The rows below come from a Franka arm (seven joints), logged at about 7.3 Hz.
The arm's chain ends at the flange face. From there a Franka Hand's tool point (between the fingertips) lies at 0.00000 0.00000 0.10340 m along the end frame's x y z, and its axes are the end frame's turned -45 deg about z.
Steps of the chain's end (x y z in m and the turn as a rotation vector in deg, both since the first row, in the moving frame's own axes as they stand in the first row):
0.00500, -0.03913, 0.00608, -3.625, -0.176, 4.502
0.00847, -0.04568, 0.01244, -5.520, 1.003, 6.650
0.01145, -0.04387, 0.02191, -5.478, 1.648, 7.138
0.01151, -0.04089, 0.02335, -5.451, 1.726, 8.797
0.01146, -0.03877, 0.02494, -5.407, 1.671, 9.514
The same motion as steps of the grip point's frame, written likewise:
0.02619, -0.01993, 0.00587, -2.439, -2.688, 4.502
0.03207, -0.01835, 0.01195, -4.612, -3.194, 6.650
0.03369, -0.01417, 0.02140, -5.039, -2.708, 7.138
0.03162, -0.01203, 0.02284, -5.075, -2.634, 8.797
0.03003, -0.01073, 0.02444, -5.005, -2.642, 9.514

